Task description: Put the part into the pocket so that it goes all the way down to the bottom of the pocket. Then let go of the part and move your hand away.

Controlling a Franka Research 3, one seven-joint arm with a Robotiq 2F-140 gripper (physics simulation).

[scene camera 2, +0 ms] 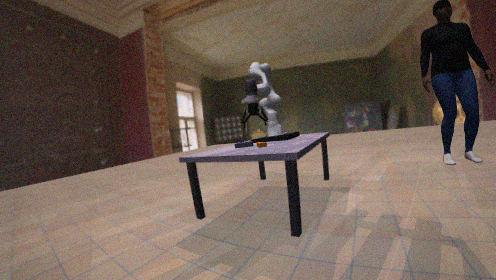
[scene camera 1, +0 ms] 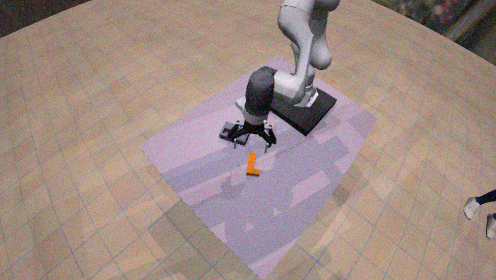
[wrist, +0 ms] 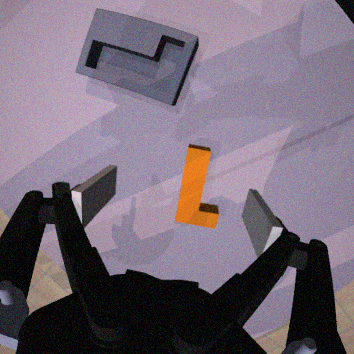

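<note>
An orange L-shaped part (scene camera 1: 252,165) (scene camera 2: 261,144) (wrist: 193,185) lies flat on the table. A dark grey block (scene camera 1: 225,134) (scene camera 2: 243,144) (wrist: 127,27) with an L-shaped pocket lies apart from it, at the upper left in the wrist view; the pocket holds no part. My gripper (scene camera 1: 251,146) (scene camera 2: 256,129) (wrist: 179,191) is open wide and empty. It is in the air above the table, and in the wrist view the part shows between its two fingertips. In scene camera 1 the gripper covers some of the block.
The lilac table (scene camera 1: 225,215) (scene camera 2: 235,156) carries the arm's black base plate (scene camera 1: 306,123), behind the block and the part. A person (scene camera 2: 446,55) stands on the floor away from the table.
</note>
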